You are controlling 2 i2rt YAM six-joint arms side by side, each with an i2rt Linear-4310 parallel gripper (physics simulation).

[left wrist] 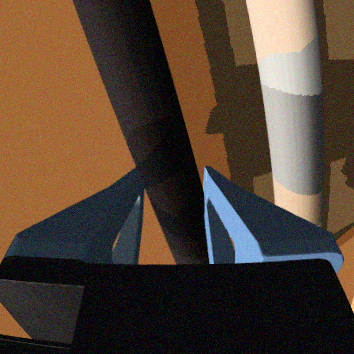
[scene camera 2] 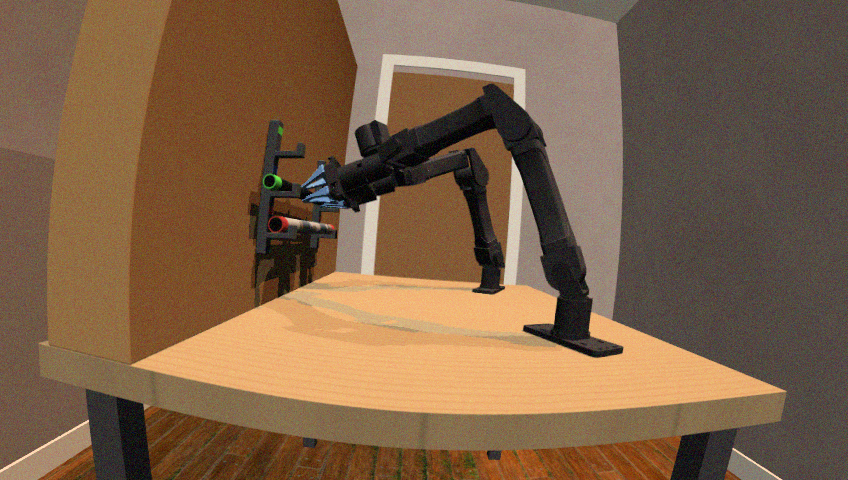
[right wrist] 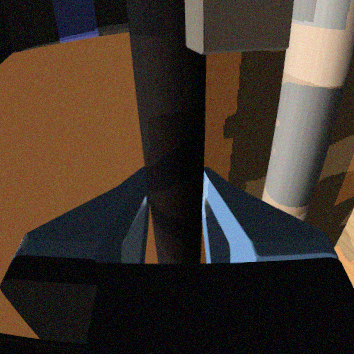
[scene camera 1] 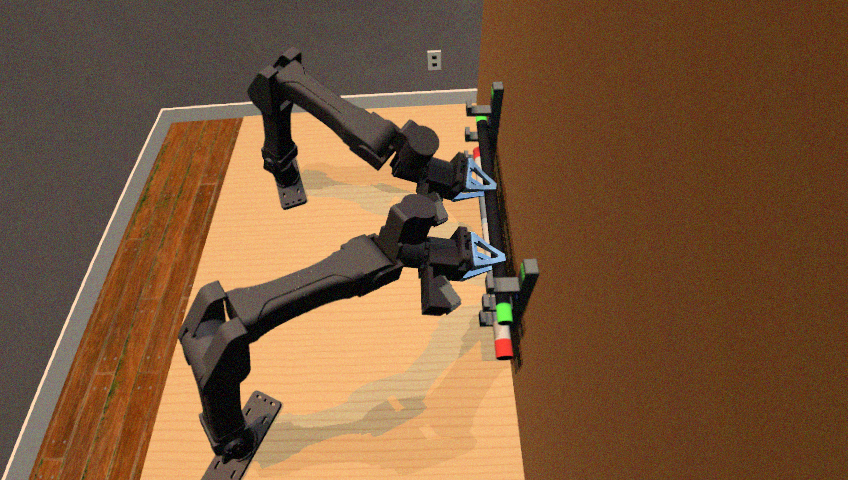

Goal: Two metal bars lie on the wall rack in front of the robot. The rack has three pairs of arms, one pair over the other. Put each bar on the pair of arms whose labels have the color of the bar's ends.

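Frame: origin at the left arm's base, x ahead, y left, z up, level; metres.
Where they show: left gripper, between the fingertips: [left wrist: 173, 177] [scene camera 2: 301, 195] [scene camera 1: 492, 189]; right gripper, between the fingertips: [right wrist: 175, 177] [scene camera 1: 501, 261]; left arm's base, origin of its link: [scene camera 2: 569, 341] [scene camera 1: 288, 181]; right arm's base, origin of its link: [scene camera 2: 489, 290] [scene camera 1: 243, 442].
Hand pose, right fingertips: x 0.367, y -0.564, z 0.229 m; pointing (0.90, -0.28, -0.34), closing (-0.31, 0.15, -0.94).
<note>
Each offset is from my right fingertips to the top centre of the thing. "pt": to the spot under its first point. Level surfaces: height alone.
A black bar with green ends {0.039 m ahead, 0.128 m left, 0.015 m up} [scene camera 1: 496, 226] [scene camera 2: 286, 184] [left wrist: 135, 100] [right wrist: 167, 100] lies on the middle arms of the wall rack {0.104 m ahead, 0.316 m left, 0.124 m up} [scene camera 2: 270, 148]. The blue label {pt 0.014 m back, 0.071 m right, 0.030 m up} [right wrist: 77, 20] beside it shows in the right wrist view. A white bar with red ends {0.026 m ahead, 0.088 m left, 0.055 m down} [scene camera 1: 502, 331] [scene camera 2: 297, 225] [left wrist: 292, 125] [right wrist: 305, 130] lies on the lowest arms. The top arms [scene camera 2: 291, 154] hold no bar; their label {pt 0.119 m ahead, 0.312 m left, 0.106 m up} [scene camera 2: 280, 130] is green. My left gripper [scene camera 1: 489, 189] [left wrist: 173, 177] and my right gripper [scene camera 1: 498, 259] [right wrist: 175, 177] are both shut on the black bar, between the rack's two uprights.
The right gripper is close to a rack arm [scene camera 1: 507, 284] [right wrist: 245, 25] in front of the black bar. The brown wall [scene camera 1: 684, 237] is close behind the rack. The wooden table {0.229 m down} [scene camera 1: 357, 440] [scene camera 2: 416, 380] is below both arms. The two grippers are side by side.
</note>
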